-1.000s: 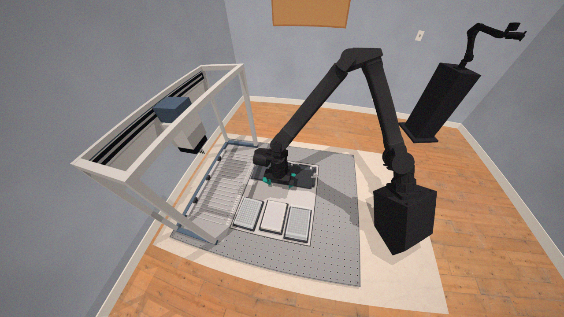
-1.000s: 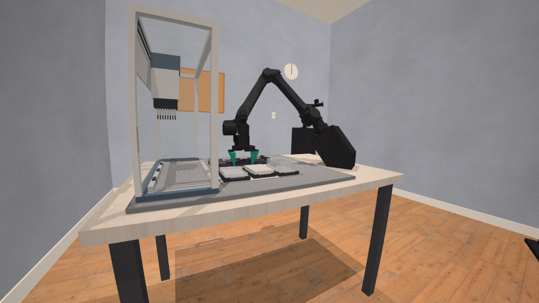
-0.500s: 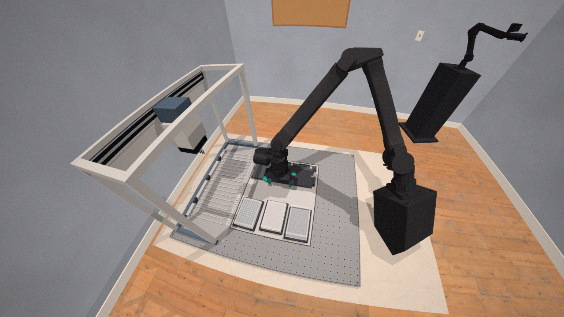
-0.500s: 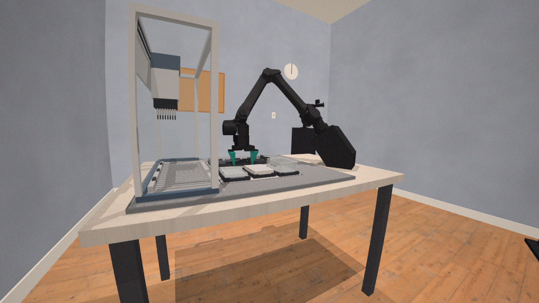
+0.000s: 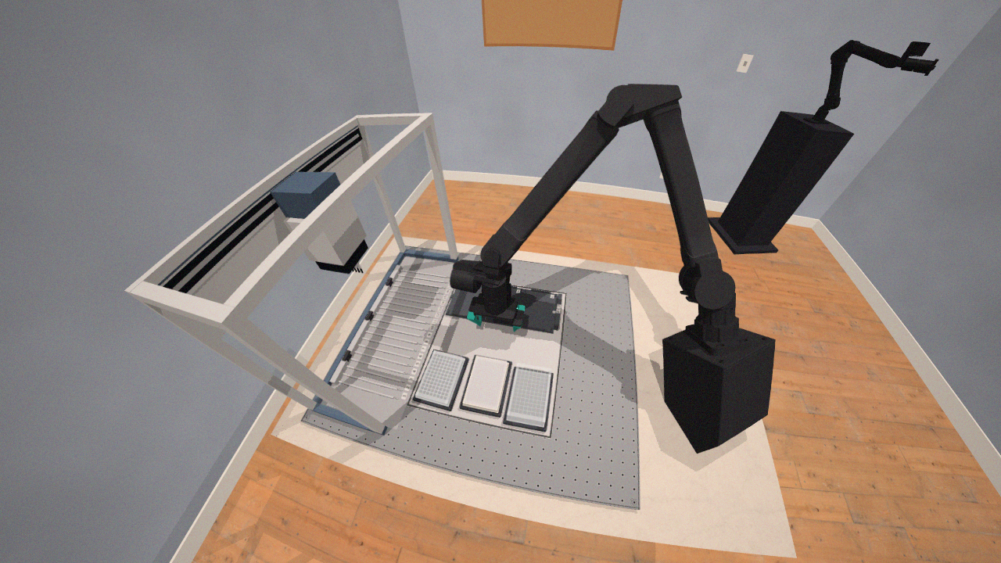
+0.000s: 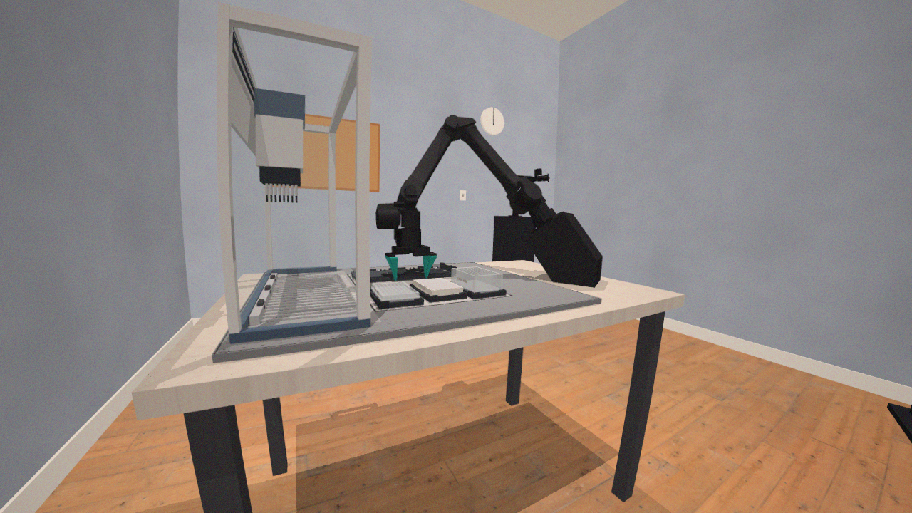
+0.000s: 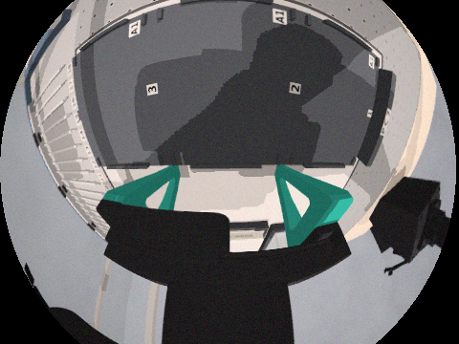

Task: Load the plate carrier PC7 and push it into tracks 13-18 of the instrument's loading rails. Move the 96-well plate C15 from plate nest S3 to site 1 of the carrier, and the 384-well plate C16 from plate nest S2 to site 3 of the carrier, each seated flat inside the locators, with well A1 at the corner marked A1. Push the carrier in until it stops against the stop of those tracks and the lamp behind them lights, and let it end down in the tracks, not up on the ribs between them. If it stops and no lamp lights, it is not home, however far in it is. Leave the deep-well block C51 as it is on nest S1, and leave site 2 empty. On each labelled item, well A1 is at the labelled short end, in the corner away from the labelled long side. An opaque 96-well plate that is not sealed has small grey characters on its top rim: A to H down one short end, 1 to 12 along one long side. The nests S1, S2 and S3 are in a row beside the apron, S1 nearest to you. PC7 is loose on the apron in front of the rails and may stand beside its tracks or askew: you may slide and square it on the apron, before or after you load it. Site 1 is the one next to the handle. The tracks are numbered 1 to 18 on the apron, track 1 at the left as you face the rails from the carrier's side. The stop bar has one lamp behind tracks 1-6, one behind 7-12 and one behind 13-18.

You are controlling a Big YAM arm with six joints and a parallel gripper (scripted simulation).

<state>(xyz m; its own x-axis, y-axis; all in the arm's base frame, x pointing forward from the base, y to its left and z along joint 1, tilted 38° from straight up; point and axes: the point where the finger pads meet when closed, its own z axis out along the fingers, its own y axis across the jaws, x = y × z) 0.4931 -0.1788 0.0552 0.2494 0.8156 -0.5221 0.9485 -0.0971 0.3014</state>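
Right now my hand is 30 mm short of the nest S2, 170 mm to the right of it and 10 mm above it. From my hand the other things lie so: dark plate carrier PC7: 20 mm behind, 70 mm to the right; 96-well plate C15: 150 mm ahead, 150 mm to the left; nest S3: 150 mm ahead, 150 mm to the left, 10 mm below.
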